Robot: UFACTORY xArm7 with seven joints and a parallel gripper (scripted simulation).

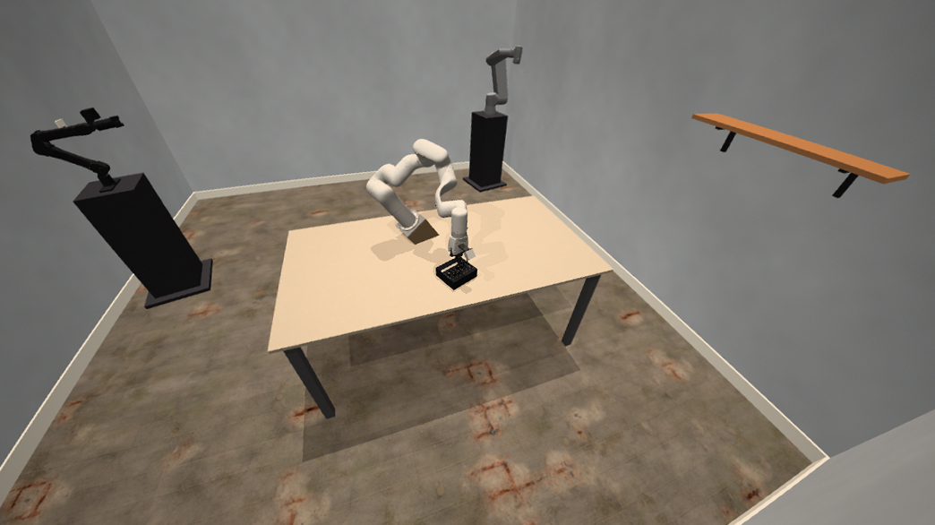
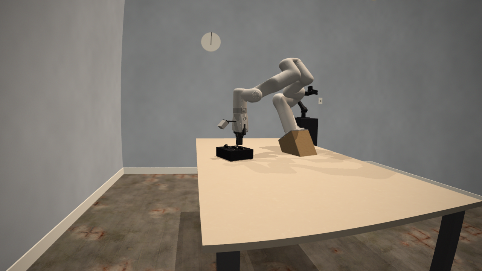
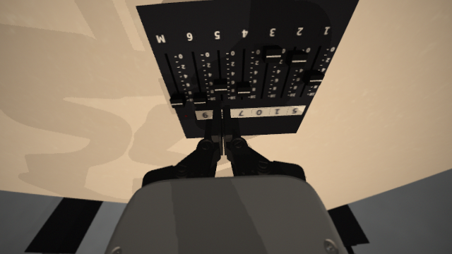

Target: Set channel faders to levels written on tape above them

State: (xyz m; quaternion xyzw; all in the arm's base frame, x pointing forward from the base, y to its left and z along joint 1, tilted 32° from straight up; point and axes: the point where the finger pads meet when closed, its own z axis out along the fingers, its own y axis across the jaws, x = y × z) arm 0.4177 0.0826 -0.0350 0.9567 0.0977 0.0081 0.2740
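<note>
Right now my hand is 10 mm short of the channel 6 fader cap, 20 mm to the right of it and 30 mm above it. Also, from my hand: master fader cap (50 mm to the left, 30 mm below); then channel 4 fader cap (30 mm ahead, 20 mm to the right, 30 mm below); then channel 5 fader cap (30 mm ahead, 30 mm below).
</note>
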